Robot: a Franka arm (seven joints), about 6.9 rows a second.
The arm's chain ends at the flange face. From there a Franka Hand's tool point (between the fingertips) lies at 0.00 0.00 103.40 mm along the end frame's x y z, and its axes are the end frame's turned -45 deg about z.
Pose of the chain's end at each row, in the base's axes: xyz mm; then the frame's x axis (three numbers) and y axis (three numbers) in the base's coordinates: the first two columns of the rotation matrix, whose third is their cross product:
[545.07 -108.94 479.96 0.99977 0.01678 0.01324 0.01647 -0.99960 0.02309]
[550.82 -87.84 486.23 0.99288 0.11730 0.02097 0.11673 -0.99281 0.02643]
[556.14 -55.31 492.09 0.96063 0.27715 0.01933 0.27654 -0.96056 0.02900]
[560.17 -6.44 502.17 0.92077 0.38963 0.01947 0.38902 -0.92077 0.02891]
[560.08 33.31 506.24 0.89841 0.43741 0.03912 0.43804 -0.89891 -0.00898]
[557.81 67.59 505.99 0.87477 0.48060 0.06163 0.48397 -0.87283 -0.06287]
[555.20 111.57 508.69 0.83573 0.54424 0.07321 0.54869 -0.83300 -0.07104]
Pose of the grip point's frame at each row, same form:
[546.48 -111.30 376.60 0.69530 0.71869 -0.00697 0.71859 -0.69496 0.02569]
[553.29 -90.30 382.89 0.61953 0.78497 -0.00386 0.78461 -0.61908 0.03352]
[558.89 -57.64 388.75 0.48372 0.87519 -0.00684 0.87481 -0.48324 0.03417]
[563.19 -8.41 398.83 0.37600 0.92659 -0.00668 0.92616 -0.37557 0.03421]
[563.31 35.92 402.92 0.32553 0.94492 0.03401 0.94501 -0.32633 0.02131]
[560.25 76.36 402.99 0.27634 0.95702 0.08803 0.96077 -0.27735 -0.00088]
[557.51 121.86 405.83 0.20297 0.97386 0.10200 0.97893 -0.20418 0.00153]

